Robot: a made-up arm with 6 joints. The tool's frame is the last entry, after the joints. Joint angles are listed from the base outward. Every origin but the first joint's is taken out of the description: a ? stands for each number. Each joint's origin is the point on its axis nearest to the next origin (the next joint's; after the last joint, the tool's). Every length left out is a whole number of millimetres.
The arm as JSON. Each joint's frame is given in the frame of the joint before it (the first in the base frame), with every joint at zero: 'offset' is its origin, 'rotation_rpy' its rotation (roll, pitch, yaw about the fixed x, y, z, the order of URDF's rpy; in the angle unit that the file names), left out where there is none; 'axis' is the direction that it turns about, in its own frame. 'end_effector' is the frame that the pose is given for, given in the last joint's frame.
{
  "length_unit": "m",
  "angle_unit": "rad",
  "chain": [
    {
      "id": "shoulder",
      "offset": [
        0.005,
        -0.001,
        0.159
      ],
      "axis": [
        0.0,
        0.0,
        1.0
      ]
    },
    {
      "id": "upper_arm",
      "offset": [
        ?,
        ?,
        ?
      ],
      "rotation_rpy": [
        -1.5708,
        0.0,
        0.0
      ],
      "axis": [
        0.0,
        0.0,
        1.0
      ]
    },
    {
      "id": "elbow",
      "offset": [
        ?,
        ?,
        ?
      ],
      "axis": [
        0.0,
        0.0,
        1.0
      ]
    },
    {
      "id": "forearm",
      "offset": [
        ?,
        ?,
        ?
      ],
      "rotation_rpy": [
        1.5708,
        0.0,
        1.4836
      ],
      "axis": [
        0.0,
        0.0,
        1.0
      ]
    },
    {
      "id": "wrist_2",
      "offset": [
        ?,
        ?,
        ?
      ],
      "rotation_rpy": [
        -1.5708,
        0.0,
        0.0
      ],
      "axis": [
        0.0,
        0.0,
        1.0
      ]
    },
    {
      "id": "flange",
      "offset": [
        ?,
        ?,
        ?
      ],
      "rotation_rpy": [
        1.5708,
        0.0,
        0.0
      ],
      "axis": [
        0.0,
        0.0,
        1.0
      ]
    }
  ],
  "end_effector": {
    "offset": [
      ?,
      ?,
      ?
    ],
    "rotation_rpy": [
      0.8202,
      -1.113,
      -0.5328
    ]
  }
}
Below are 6 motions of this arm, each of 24 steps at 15 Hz.
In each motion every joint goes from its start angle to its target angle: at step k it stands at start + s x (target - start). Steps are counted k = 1, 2, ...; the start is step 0. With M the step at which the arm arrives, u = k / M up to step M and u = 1 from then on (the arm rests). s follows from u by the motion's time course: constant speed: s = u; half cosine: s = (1 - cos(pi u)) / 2; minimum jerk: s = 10 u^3 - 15 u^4 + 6 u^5.
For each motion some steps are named. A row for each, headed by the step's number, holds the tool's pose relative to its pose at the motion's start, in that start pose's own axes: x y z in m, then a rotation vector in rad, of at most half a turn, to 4 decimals.
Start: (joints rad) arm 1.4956 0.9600 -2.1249 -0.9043 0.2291 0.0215
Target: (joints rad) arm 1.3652 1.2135 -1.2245 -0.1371 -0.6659 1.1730
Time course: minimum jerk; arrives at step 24
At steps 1, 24:
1: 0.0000 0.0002 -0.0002 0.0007 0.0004 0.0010
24: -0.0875 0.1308 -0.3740 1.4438 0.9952 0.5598

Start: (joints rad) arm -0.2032 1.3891 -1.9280 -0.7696 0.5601 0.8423
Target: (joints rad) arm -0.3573 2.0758 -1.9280 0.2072 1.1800 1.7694
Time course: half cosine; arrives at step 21
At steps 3, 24:
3: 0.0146 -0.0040 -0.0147 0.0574 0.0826 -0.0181
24: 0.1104 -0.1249 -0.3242 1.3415 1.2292 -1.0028

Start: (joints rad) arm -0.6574 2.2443 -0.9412 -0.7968 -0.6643 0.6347
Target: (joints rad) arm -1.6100 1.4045 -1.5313 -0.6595 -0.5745 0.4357
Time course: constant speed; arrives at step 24
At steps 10, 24:
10: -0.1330 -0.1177 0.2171 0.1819 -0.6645 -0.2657
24: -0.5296 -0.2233 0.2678 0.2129 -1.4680 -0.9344

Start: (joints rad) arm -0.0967 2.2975 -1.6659 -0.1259 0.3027 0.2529
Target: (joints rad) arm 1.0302 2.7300 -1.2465 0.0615 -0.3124 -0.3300
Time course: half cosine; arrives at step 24
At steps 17, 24:
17: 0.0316 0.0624 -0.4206 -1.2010 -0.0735 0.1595
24: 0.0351 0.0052 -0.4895 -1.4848 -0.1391 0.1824

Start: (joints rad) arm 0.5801 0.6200 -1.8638 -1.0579 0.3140 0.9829
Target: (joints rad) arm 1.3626 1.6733 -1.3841 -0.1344 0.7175 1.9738
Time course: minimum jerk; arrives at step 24
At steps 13, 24:
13: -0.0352 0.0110 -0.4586 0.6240 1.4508 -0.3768
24: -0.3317 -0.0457 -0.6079 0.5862 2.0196 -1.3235

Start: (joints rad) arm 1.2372 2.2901 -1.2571 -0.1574 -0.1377 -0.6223
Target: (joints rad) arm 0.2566 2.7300 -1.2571 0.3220 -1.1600 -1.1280
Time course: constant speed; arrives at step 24
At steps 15, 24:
15: 0.0746 -0.1415 -0.1364 0.4959 0.1535 -0.5711
24: 0.0625 -0.1924 -0.2626 0.6268 0.4476 -1.0423

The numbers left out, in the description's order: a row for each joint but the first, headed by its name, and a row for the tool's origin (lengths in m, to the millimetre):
upper_arm: 0.011 -0.008 0.0
elbow: -0.136 0.006 0.0
forearm: 0.33 -0.043 0.0
wrist_2: 0.029 0.042 0.0
flange: 0.022 -0.121 0.0
tool: -0.028 0.0 0.0

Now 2 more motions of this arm.
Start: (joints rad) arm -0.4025 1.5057 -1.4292 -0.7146 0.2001 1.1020
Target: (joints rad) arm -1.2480 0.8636 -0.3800 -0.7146 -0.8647 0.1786
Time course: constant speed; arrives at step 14
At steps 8, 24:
8: -0.0216 -0.1623 0.0106 -0.3693 -0.3963 -0.1240
24: -0.0649 -0.2626 -0.0349 -0.6155 -0.7190 -0.3092

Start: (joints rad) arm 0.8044 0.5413 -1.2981 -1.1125 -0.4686 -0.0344
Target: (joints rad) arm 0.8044 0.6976 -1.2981 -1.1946 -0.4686 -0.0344
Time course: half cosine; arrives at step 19
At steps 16, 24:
16: -0.0032 0.0458 -0.0469 -0.0791 0.0818 0.1207
24: -0.0037 0.0487 -0.0499 -0.0840 0.0867 0.1287

